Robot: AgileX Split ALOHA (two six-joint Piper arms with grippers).
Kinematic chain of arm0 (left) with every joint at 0, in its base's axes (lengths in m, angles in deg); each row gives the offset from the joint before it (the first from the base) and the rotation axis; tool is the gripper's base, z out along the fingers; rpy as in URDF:
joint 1: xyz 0 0 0.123 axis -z
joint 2: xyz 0 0 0 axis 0.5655 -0.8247 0
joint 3: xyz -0.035 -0.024 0.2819 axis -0.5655 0.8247 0
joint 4: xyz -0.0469 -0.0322 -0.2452 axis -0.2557 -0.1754 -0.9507
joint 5: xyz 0 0 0 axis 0.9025 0.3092 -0.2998
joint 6: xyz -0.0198 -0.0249 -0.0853 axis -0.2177 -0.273 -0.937
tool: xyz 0 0 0 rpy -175.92 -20.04 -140.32
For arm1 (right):
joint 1: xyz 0 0 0.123 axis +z
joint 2: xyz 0 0 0 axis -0.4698 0.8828 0
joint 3: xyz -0.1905 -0.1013 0.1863 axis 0.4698 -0.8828 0
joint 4: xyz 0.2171 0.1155 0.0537 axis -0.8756 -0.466 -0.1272
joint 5: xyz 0 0 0 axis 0.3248 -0.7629 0.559
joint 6: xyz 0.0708 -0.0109 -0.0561 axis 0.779 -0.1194 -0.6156
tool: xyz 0 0 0 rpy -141.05 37.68 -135.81
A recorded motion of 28 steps. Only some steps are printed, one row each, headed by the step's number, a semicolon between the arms.
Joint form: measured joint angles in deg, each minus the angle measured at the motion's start. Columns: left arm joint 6, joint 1, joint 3, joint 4, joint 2, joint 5; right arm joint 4, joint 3, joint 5, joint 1, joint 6, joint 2.
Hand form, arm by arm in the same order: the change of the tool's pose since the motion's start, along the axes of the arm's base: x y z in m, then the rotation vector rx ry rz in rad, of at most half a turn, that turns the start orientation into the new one. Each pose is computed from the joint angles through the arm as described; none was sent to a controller.
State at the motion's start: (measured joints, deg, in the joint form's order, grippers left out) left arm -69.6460 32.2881 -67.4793 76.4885 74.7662 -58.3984; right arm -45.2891 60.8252 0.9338 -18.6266 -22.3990 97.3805
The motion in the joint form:
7: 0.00 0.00 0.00 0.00 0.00 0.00; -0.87 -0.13 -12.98 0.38 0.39 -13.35
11: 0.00 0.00 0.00 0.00 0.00 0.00; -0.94 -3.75 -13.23 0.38 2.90 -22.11
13: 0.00 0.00 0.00 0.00 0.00 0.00; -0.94 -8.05 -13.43 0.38 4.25 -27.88
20: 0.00 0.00 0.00 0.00 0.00 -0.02; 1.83 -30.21 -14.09 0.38 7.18 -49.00
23: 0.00 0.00 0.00 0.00 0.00 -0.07; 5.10 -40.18 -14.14 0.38 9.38 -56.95
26: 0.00 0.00 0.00 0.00 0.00 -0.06; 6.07 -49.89 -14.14 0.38 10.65 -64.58
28: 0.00 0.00 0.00 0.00 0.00 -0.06; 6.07 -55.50 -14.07 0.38 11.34 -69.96
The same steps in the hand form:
7: 0.0000 0.0000 0.0000 0.0000 0.0000 0.0000; -0.0325 0.0006 0.0997 0.0326 -0.0020 0.0355
11: 0.0000 0.0000 0.0000 0.0000 0.0000 0.0000; -0.0588 -0.0038 0.1452 0.0516 -0.0777 -0.0053
13: 0.0000 0.0000 0.0000 0.0000 0.0000 0.0000; -0.0823 -0.0079 0.1633 0.0583 -0.0949 -0.0272
20: 0.0000 0.0000 0.0000 0.0000 0.0003 0.0000; -0.1863 -0.0298 0.1752 0.0123 -0.0653 -0.0650
23: -0.0001 0.0000 -0.0001 -0.0001 0.0012 0.0000; -0.2285 -0.0420 0.1620 -0.0459 -0.0356 -0.0895
26: 0.0000 0.0000 -0.0001 -0.0001 0.0010 0.0000; -0.2694 -0.0505 0.1442 -0.0680 -0.0008 -0.1063
28: 0.0000 0.0000 -0.0001 -0.0001 0.0010 0.0000; -0.2947 -0.0549 0.1344 -0.0678 0.0036 -0.1182

